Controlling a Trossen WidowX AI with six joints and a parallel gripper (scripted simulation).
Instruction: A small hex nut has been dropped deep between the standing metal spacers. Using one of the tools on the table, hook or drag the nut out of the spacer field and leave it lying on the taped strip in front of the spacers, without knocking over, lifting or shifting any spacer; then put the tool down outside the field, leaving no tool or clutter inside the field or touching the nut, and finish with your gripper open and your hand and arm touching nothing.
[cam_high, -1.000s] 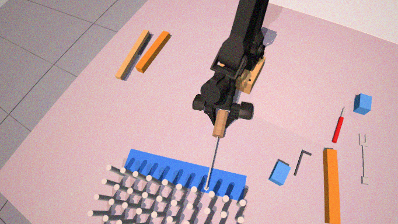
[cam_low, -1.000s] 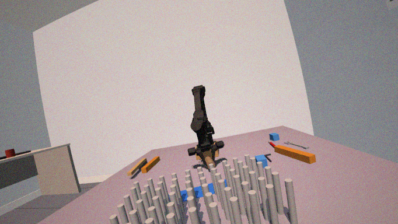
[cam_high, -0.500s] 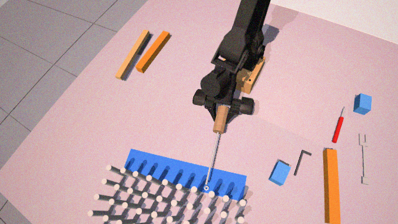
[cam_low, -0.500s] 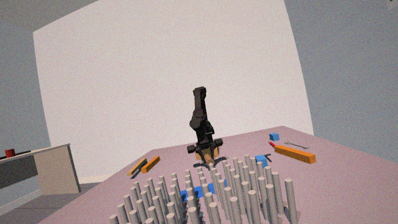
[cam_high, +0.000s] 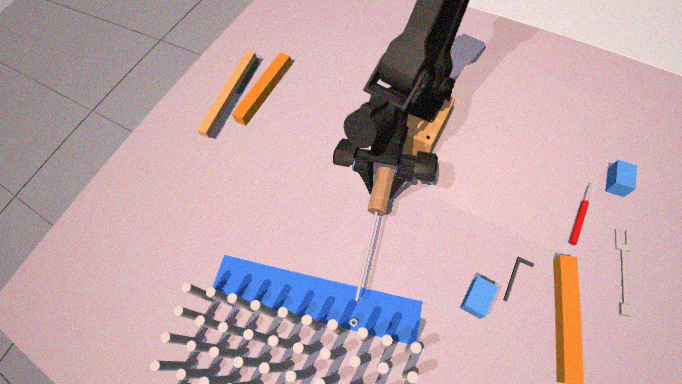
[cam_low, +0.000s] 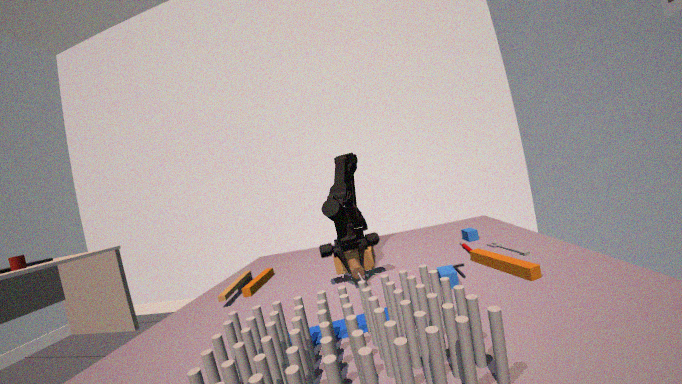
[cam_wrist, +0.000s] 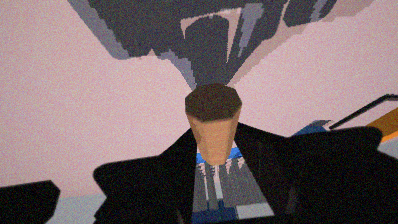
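My gripper tip is now 10 cm short of the tool with brown wooden handle and 3 cm to the right of it. Also, from my gripper tip: blue taped strip 23 cm ahead, 2 cm to the right, 4 cm below; red screwdriver 19 cm behind, 38 cm to the left, 4 cm below; black hex key 30 cm to the left, 4 cm below.
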